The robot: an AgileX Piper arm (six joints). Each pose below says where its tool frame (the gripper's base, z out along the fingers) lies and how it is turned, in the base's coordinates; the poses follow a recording.
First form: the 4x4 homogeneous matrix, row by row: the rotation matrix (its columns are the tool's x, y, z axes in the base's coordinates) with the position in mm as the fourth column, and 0 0 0 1 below. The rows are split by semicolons.
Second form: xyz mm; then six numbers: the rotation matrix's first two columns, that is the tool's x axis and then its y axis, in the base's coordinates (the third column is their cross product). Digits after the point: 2 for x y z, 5 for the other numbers.
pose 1, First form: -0.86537 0.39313 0.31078 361.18; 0.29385 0.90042 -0.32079 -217.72; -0.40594 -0.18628 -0.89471 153.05; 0 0 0 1
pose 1, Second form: 361.18 -217.72 153.05 -0.86537 0.29385 -0.40594 0.39313 0.90042 -0.18628
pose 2, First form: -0.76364 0.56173 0.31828 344.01; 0.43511 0.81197 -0.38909 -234.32; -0.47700 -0.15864 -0.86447 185.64; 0 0 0 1
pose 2, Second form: 344.01 -234.32 185.64 -0.76364 0.43511 -0.47700 0.56173 0.81197 -0.15864
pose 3, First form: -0.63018 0.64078 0.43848 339.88; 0.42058 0.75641 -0.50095 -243.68; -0.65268 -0.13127 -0.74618 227.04; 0 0 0 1
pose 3, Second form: 339.88 -243.68 227.04 -0.63018 0.42058 -0.65268 0.64078 0.75641 -0.13127
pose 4, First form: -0.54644 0.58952 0.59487 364.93; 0.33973 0.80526 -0.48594 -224.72; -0.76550 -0.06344 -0.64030 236.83; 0 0 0 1
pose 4, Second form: 364.93 -224.72 236.83 -0.54644 0.33973 -0.76550 0.58952 0.80526 -0.06344
